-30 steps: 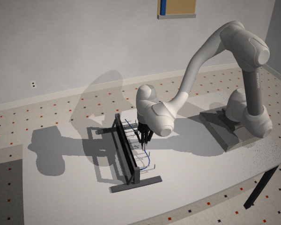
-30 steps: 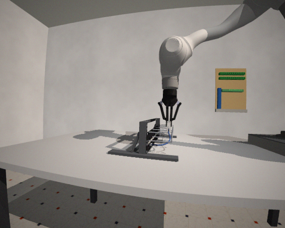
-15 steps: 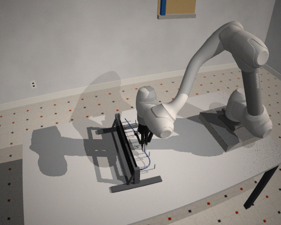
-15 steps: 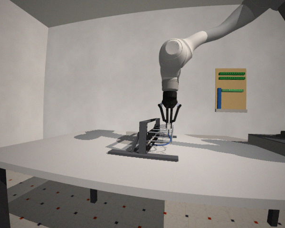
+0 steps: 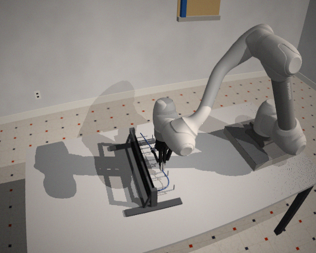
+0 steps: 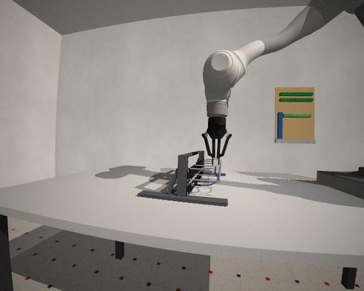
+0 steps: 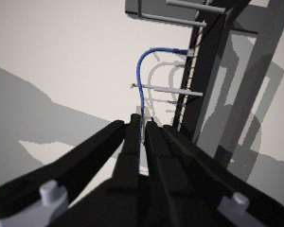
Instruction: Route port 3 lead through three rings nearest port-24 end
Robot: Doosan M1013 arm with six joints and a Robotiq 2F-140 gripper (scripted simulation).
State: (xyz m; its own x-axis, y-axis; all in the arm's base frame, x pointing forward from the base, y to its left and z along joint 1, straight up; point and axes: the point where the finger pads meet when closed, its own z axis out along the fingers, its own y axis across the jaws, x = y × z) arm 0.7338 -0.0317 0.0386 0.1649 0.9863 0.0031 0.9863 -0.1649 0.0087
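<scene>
Right now my hand is 9 cm short of the dark rack, 7 cm to the left of it and 3 cm above it.
</scene>
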